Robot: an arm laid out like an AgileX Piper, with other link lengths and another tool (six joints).
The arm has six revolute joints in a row. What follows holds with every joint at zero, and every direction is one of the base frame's. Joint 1 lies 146.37 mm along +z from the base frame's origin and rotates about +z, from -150 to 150 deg. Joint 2 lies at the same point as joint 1 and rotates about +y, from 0 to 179.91 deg. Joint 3 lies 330.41 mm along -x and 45.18 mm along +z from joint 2 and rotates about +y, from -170 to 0 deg. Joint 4 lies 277.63 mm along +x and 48.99 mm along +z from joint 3 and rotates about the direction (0.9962, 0, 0.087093), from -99.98 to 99.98 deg. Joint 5 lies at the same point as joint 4 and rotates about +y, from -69.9 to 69.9 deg. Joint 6 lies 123.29 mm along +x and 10.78 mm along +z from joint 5 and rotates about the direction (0.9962, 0, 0.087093), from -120 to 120 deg. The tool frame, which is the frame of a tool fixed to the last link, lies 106.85 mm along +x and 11 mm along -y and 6.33 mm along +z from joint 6; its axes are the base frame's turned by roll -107.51, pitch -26.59 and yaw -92.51 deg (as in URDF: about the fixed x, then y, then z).
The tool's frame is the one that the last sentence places.
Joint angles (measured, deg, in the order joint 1, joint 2, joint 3, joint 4, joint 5, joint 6), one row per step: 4.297, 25.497, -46.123, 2.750, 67.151, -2.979; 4.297, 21.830, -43.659, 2.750, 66.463, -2.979; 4.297, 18.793, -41.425, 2.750, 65.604, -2.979; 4.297, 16.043, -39.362, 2.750, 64.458, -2.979; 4.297, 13.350, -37.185, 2.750, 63.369, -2.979; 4.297, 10.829, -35.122, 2.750, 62.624, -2.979; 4.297, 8.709, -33.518, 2.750, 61.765, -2.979; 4.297, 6.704, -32.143, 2.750, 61.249, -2.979; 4.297, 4.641, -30.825, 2.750, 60.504, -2.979; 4.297, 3.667, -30.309, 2.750, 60.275, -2.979
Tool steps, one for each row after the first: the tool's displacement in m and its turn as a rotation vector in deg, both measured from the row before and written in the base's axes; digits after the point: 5 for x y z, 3 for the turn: -0.00915, -0.00074, -0.00741, 0.156, -1.884, -0.030; -0.00616, -0.00053, -0.00708, 0.143, -1.655, -0.037; -0.00412, -0.00040, -0.00580, 0.163, -1.825, -0.049; -0.00358, -0.00036, -0.00713, 0.145, -1.597, -0.046; -0.00349, -0.00033, -0.00794, 0.107, -1.197, -0.031; -0.00211, -0.00023, -0.00504, 0.123, -1.369, -0.036; -0.00244, -0.00023, -0.00479, 0.098, -1.141, -0.021; -0.00186, -0.00021, -0.00354, 0.130, -1.484, -0.031; -0.00114, -0.00011, -0.00133, 0.057, -0.684, -0.009
